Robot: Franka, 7 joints.
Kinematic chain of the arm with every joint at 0, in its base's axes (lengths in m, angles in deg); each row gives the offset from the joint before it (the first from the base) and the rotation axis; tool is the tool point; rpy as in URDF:
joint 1: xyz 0 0 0.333 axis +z
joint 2: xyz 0 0 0 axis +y
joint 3: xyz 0 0 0.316 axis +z
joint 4: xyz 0.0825 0 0 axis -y
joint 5: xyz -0.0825 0 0.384 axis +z
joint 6: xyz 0 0 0 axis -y
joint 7: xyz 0.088 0 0 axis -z
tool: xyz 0 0 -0.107 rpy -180 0 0
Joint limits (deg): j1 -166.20..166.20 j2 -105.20..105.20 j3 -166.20..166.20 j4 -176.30..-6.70 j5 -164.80..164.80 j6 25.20..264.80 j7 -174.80..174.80
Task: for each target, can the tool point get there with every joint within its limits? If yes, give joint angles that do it. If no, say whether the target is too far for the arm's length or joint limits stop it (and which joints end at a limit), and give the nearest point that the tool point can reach.
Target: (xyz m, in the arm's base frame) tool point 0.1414 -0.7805 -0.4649
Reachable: no: too far | nearest point 0.1098 -0.6060 -0.2439 | short by 0.283 m
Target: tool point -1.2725 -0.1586 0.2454
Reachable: no: too far | nearest point -0.8493 -0.1059 0.2745 | short by 0.427 m
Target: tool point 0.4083 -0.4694 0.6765
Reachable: yes | joints -32.34 23.59 -8.73 -57.58 -58.82 66.29 117.80
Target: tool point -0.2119 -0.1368 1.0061
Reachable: yes | joints 117.43 0.58 124.93 -23.20 -58.96 50.33 -73.89
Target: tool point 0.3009 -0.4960 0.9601
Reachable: yes | joints -52.35 25.36 -13.29 -28.36 118.46 142.93 -74.94
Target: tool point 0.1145 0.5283 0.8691
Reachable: yes | joints 36.32 22.24 46.00 -49.46 -99.28 206.45 -105.38
